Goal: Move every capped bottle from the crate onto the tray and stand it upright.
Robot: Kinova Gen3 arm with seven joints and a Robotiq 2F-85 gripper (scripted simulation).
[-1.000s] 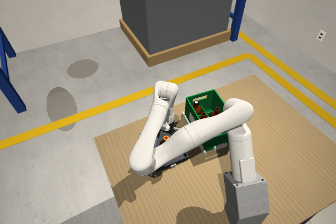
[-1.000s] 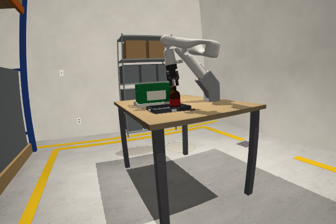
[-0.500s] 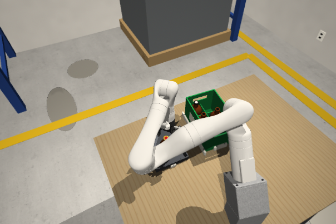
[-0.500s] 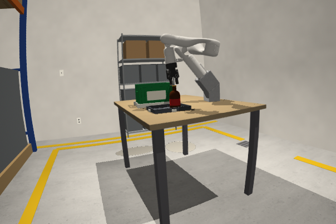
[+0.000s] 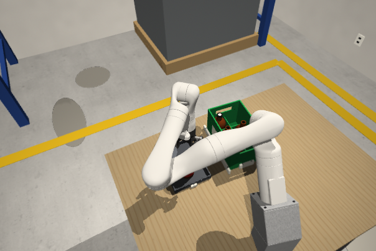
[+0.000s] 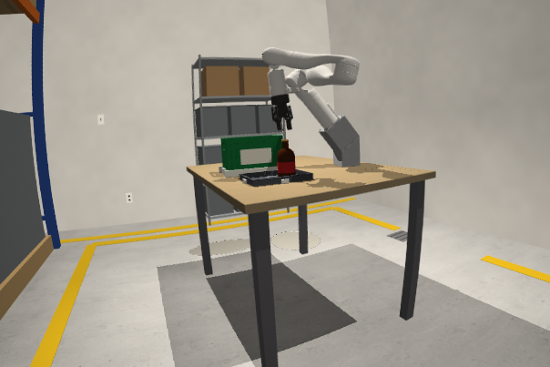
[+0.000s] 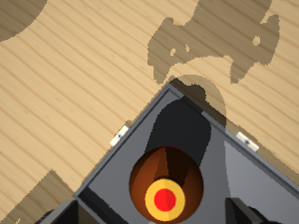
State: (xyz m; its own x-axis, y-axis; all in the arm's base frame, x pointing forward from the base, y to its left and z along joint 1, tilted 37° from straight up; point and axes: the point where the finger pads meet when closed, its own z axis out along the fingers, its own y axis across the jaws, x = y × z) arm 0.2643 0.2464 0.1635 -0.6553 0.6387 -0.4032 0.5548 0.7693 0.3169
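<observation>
My hand is 12 cm above the brown bottle and 1 cm to the right of it. Also, from my hand: green crate (28 cm to the right, 12 cm below, 10 cm ahead); then grey tray (19 cm below, 5 cm ahead, 1 cm to the left).
</observation>
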